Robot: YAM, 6 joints.
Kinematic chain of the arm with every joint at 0, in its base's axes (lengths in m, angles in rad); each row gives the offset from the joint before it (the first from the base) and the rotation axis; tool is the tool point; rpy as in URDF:
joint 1: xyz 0 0 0.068 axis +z
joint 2: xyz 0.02 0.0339 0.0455 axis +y
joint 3: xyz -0.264 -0.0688 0 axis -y
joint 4: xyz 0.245 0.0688 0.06 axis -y
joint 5: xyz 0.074 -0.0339 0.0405 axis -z
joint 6: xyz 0.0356 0 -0.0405 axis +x
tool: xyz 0 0 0 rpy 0 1.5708 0
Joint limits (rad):
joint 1: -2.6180..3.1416
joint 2: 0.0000..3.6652
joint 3: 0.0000..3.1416
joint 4: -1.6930..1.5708
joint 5: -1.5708..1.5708
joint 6: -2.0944..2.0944
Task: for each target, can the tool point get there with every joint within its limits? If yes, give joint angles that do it. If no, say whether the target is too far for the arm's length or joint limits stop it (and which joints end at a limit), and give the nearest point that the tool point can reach.
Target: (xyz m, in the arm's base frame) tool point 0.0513 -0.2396 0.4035
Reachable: yes | joints -1.3197 1.0754 0.8854 0.6197 0.2791 0.3233
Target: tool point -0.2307 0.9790 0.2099
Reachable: no: too far | nearest point -0.1475 0.6257 0.1744 | short by 0.365 m
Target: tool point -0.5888 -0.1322 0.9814
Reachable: no: too far | nearest point -0.3623 -0.0101 0.6357 | short by 0.431 m
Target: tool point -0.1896 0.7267 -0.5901
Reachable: no: too far | nearest point -0.1231 0.4717 -0.2903 | short by 0.399 m
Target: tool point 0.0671 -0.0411 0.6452
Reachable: yes | joints -0.1294 1.3916 2.6755 -1.0591 1.1238 -1.1495
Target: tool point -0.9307 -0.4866 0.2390
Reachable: no: too far | nearest point -0.5569 -0.3175 0.1892 | short by 0.413 m
